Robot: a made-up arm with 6 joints.
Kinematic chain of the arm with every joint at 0, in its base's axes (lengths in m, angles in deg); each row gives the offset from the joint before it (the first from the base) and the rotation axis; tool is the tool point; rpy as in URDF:
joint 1: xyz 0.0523 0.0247 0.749 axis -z
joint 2: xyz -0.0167 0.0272 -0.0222 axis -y
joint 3: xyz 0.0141 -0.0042 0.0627 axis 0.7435 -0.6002 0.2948
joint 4: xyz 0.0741 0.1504 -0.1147 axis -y
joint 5: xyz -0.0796 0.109 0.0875 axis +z
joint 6: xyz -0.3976 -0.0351 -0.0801 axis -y
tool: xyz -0.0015 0.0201 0.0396 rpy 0 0 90
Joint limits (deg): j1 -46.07..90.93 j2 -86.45..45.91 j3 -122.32..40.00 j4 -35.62..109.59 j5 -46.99..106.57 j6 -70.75..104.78
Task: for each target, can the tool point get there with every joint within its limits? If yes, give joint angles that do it. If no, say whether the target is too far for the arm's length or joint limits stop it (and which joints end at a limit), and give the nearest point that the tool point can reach.
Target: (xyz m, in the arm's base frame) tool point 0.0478 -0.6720 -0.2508
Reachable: no: too far | nearest point 0.0495 -0.4055 0.1364 | short by 0.470 m
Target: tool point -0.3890 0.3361 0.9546
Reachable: yes | joints 59.36 -34.20 -97.27 83.93 9.65 1.55
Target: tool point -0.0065 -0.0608 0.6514
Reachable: yes | joints 27.16 20.79 -9.76 42.64 85.67 -49.55
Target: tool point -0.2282 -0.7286 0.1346
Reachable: no: too far | nearest point -0.1549 -0.5318 0.2932 | short by 0.263 m
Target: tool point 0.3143 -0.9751 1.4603
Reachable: no: too far | nearest point 0.0948 -0.5088 1.2022 | short by 0.576 m
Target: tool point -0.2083 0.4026 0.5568
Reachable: yes | joints 24.34 -0.98 9.72 18.43 5.63 15.09
